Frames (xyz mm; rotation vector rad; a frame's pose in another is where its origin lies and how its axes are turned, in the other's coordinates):
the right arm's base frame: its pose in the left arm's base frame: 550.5 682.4 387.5 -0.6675 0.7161 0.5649
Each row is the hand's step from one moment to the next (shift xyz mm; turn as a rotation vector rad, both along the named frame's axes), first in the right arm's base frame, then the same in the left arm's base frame.
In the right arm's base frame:
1: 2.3 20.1 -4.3 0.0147 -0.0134 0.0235
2: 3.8 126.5 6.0 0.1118 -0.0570 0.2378
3: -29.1 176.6 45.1 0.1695 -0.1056 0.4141
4: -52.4 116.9 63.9 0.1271 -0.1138 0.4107
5: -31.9 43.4 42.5 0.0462 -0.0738 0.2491
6: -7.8 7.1 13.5 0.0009 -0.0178 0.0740
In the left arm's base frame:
1: -13.7 10.7 -11.2 0.0276 0.0115 0.0072
2: -79.5 88.3 -44.0 0.2041 0.1593 0.0726
3: -117.8 141.3 -15.0 0.3438 0.2673 0.1473
4: -85.0 110.1 34.1 0.3213 0.2494 0.1797
5: -31.8 51.3 32.6 0.1787 0.1408 0.1336
6: -4.2 12.5 11.0 0.0423 0.0415 0.0478

